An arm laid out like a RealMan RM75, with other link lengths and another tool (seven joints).
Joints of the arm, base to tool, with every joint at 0 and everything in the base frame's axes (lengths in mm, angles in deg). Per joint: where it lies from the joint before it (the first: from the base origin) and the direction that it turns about. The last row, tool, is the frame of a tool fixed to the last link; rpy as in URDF.
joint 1: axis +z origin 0 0 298.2
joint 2: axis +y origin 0 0 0
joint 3: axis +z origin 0 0 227.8
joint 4: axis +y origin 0 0 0
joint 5: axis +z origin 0 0 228.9
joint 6: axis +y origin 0 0 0
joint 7: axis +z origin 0 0 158.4
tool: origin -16 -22 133 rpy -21.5 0 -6.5
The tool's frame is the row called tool.
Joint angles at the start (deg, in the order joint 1, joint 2, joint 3, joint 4, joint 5, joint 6, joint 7): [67.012 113.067 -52.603 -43.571 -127.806 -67.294 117.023]
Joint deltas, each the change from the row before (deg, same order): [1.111 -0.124 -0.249 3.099 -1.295 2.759 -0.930]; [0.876 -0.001 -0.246 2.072 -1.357 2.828 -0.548]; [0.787 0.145 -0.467 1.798 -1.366 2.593 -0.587]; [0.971 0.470 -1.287 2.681 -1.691 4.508 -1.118]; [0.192 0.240 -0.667 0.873 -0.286 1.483 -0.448]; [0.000 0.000 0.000 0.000 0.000 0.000 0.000]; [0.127 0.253 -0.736 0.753 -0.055 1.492 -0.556]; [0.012 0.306 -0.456 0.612 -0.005 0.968 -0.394]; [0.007 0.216 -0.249 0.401 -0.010 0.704 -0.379]
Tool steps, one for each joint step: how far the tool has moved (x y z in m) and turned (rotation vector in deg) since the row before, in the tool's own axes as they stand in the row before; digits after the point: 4 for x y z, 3 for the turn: [0.0091 -0.0086 0.0052 1.303 1.514 0.142]; [0.0054 -0.0093 0.0023 1.800 1.257 -0.231]; [0.0054 -0.0069 0.0037 1.518 1.504 -0.552]; [0.0084 -0.0092 0.0075 2.392 2.384 -1.312]; [0.0032 -0.0015 0.0037 0.597 0.785 -0.494]; [0.0000 0.0000 0.0000 0.000 0.000 0.000]; [0.0023 -0.0012 0.0035 0.596 0.641 -0.615]; [0.0029 0.0006 0.0038 0.190 0.422 -0.235]; [0.0017 0.0002 0.0024 0.191 0.272 -0.248]
